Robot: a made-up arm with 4 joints.
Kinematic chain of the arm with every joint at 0, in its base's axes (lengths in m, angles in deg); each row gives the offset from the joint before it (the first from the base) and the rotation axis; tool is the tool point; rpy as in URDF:
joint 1: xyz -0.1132 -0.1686 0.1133 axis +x
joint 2: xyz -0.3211 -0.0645 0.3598 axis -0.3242 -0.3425 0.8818
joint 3: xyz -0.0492 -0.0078 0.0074 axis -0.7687 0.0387 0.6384
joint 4: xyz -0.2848 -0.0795 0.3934 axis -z
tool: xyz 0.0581 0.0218 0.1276 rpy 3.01 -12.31 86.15
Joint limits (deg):
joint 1: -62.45..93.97
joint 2: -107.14..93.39
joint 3: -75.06..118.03
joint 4: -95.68..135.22
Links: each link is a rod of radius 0.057 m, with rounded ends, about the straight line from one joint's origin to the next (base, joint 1, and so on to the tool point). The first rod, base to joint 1, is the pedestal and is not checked.
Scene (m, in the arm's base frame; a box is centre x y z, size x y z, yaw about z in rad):
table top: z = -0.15
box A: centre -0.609 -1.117 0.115 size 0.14 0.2 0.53 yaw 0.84
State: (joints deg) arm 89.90 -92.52 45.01 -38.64
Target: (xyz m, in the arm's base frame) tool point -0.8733 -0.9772 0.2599
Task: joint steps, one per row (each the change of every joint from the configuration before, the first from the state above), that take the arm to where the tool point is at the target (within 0.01 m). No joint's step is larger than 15 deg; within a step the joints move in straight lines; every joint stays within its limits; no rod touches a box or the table.
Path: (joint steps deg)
1: -11.20 8.49 11.50 -14.26
2: -11.20 8.48 11.49 -14.26
3: -11.20 8.49 11.50 -14.26
4: -11.20 8.49 11.49 -14.26
5: 5.67 12.50 -8.28 0.00
6: 5.66 12.49 -8.29 0.00
7: 5.66 12.50 -8.28 0.00
8: 5.66 12.49 -8.28 0.00
9: 5.66 12.50 -8.29 0.00
10: 5.66 12.49 -8.28 0.00

